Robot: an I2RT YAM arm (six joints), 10 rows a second.
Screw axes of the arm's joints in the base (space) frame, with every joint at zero. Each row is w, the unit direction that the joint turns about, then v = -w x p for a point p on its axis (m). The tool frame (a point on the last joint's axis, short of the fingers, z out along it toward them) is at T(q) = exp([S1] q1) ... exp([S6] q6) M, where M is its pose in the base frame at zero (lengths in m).
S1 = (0, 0, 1, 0, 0, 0)
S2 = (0, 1, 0, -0.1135, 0, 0.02)
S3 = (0, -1, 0, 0.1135, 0, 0.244)
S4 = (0, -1, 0, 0.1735, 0, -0.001)
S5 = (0, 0, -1, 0, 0.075, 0)
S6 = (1, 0, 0, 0, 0.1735, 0)
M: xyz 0.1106 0 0.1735 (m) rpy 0 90 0 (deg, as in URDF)
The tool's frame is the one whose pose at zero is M.
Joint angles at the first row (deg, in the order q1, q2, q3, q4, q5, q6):
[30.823 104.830 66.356 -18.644 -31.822 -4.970]
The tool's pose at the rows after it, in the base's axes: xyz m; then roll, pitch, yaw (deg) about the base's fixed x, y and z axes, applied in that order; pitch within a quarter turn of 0, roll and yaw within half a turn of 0:
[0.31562 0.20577 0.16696 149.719 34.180 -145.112]
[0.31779 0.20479 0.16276 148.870 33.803 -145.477]
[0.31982 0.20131 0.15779 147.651 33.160 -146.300]
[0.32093 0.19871 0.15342 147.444 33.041 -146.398]
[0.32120 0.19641 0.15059 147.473 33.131 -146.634]
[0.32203 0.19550 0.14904 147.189 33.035 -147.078]
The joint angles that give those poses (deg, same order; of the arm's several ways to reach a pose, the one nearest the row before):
[30.164 106.555 66.627 -18.329 -32.853 -4.651]
[29.806 107.367 66.703 -18.057 -33.669 -4.710]
[29.108 108.054 66.447 -17.822 -34.775 -4.680]
[28.652 108.523 66.018 -17.284 -35.154 -5.076]
[28.322 108.632 65.422 -16.540 -35.179 -5.168]
[28.129 108.852 65.304 -16.178 -35.328 -4.926]

